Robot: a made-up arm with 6 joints.
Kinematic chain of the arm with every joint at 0, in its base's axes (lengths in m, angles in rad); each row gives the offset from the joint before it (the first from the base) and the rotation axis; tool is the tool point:
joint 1: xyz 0 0 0.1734 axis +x
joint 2: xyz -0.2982 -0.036 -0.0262 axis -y
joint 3: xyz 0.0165 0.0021 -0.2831 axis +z
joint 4: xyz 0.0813 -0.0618 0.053 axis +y
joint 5: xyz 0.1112 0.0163 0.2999 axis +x
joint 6: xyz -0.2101 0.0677 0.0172 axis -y
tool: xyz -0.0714 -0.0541 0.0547
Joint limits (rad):
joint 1: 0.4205..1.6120
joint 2: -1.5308..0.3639
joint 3: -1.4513..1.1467
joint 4: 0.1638..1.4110
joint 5: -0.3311..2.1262
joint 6: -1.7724..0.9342
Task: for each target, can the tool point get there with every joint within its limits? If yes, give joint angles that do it. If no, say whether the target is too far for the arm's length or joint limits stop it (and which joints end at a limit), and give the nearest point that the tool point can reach.
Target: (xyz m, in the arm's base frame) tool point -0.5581 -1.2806 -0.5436
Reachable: no: too far | nearest point -0.3939 -0.4306 -0.0985 | short by 0.973 m
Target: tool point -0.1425 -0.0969 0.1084
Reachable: yes | joints 0.8949 -0.9842 -0.8821 0.4606 0.0579 0.3074
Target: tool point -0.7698 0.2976 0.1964
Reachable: no: joint limits stop it (at a limit: joint 2, joint 3, joint 4, joint 5, joint 6) | nearest point -0.4438 0.3757 0.2024 | short by 0.335 m
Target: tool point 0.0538 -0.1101 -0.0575
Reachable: yes | joints 0.5180 -0.2445 -0.1319 1.1284 1.1679 -1.4335
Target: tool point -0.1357 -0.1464 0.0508
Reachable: yes | joints 0.5108 -0.9831 -0.9097 0.7781 -0.0810 0.6121
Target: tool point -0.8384 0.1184 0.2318
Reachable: no: joint limits stop it (at a limit: joint 1, joint 2, joint 3, joint 4) | nearest point -0.4499 -0.0055 0.1219 | short by 0.422 m
